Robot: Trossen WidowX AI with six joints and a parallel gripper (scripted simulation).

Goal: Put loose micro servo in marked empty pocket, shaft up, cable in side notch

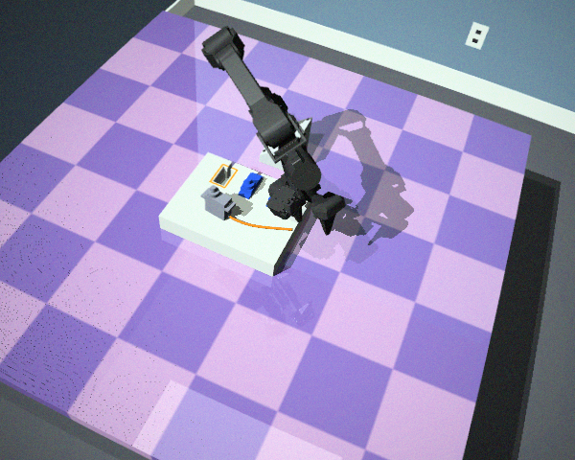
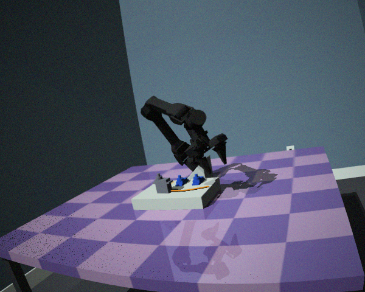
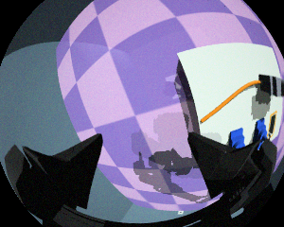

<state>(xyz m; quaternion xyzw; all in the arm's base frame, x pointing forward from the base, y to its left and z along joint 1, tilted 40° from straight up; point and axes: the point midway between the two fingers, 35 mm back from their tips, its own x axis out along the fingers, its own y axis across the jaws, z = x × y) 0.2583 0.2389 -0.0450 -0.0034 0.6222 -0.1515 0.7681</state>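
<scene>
Right now my gripper tip is 200 mm to the left of the white deck, 100 mm above it and 30 mm short of it.
</scene>
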